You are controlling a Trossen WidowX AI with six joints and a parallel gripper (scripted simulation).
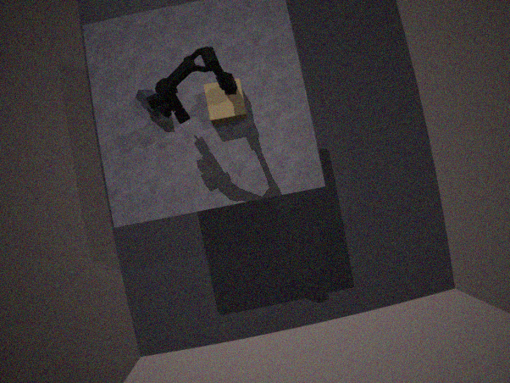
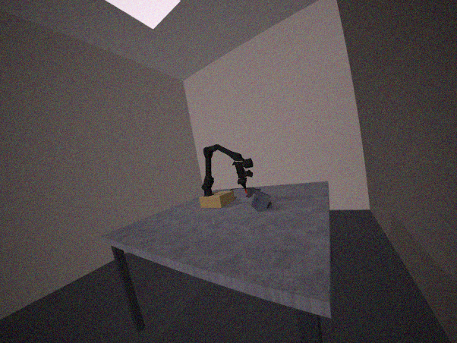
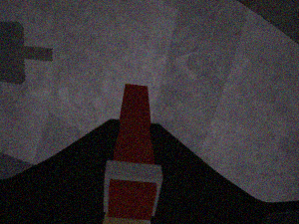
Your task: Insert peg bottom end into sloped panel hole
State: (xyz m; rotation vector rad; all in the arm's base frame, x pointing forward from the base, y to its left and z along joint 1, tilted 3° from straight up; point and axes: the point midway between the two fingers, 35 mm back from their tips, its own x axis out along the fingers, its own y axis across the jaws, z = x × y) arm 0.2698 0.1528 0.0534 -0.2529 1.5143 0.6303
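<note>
Right now my gripper tip is 200 mm short of the dark sloped panel, 110 mm to the left of it and 60 mm above it. Round my gripper tip: red square peg (20 mm above).
</note>
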